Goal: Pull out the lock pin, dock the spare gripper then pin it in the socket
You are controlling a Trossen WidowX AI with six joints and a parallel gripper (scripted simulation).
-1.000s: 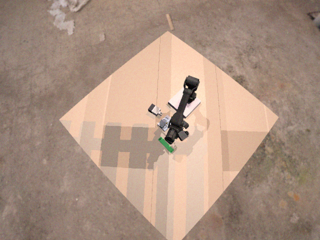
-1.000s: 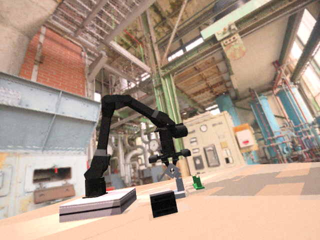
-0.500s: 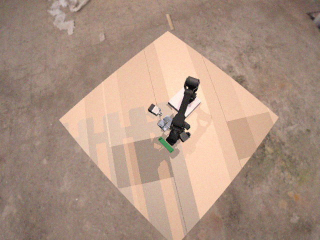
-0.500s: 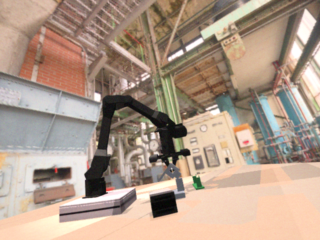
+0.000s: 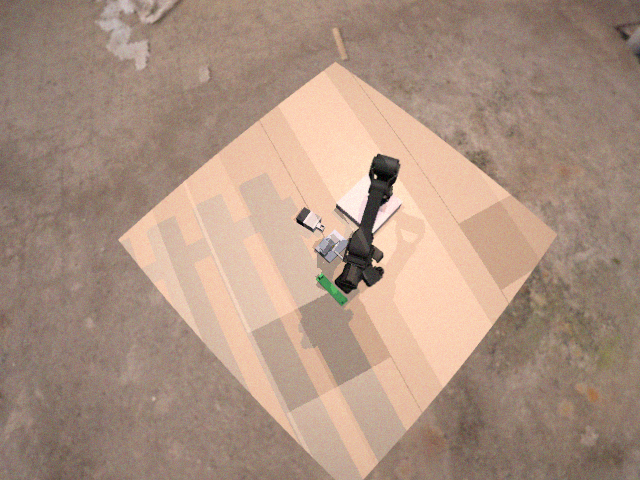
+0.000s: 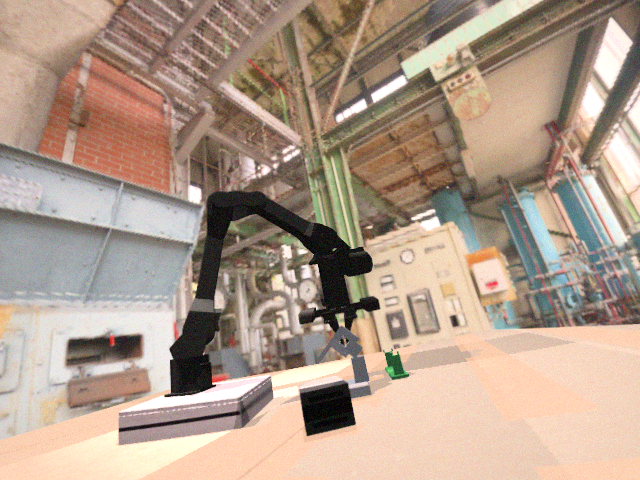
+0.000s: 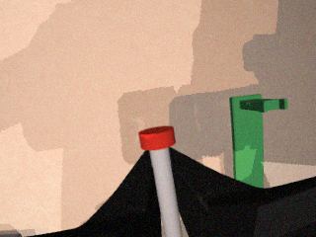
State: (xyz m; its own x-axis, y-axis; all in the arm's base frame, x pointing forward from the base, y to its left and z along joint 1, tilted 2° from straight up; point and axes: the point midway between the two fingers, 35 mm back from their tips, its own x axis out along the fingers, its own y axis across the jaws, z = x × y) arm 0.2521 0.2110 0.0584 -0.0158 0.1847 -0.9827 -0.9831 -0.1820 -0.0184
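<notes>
The green upright bracket is 10 cm ahead of my gripper tip, 4 cm below it and 3 cm to the right of it. The rest, counted from my gripper tip: spare gripper 29 cm to the right, 5 cm below, 1 cm ahead; mount socket 16 cm to the right, 2 cm ahead, 1 cm below.
</notes>
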